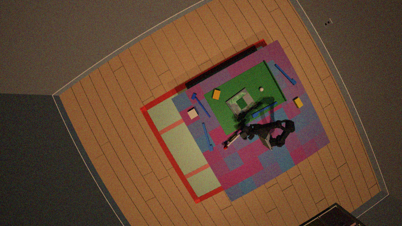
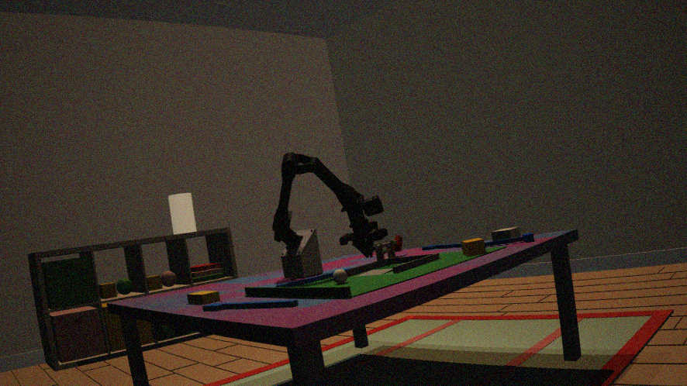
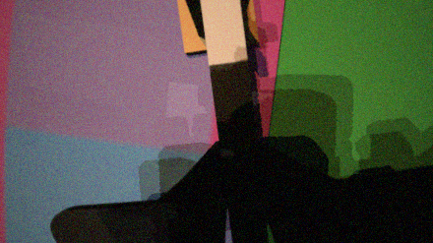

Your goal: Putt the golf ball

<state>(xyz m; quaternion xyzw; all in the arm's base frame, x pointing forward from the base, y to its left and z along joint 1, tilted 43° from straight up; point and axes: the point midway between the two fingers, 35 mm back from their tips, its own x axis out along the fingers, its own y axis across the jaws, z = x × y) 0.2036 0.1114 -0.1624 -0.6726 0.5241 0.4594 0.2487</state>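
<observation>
The red putter lies 110 mm to the left of my gripper tip, 40 mm behind it and 30 mm above it. Also, from my gripper tip: golf ball 350 mm to the right, 300 mm ahead, 10 mm below; putter stand 110 mm to the left, 40 mm behind; orange block 440 mm ahead, 100 mm to the left.
</observation>
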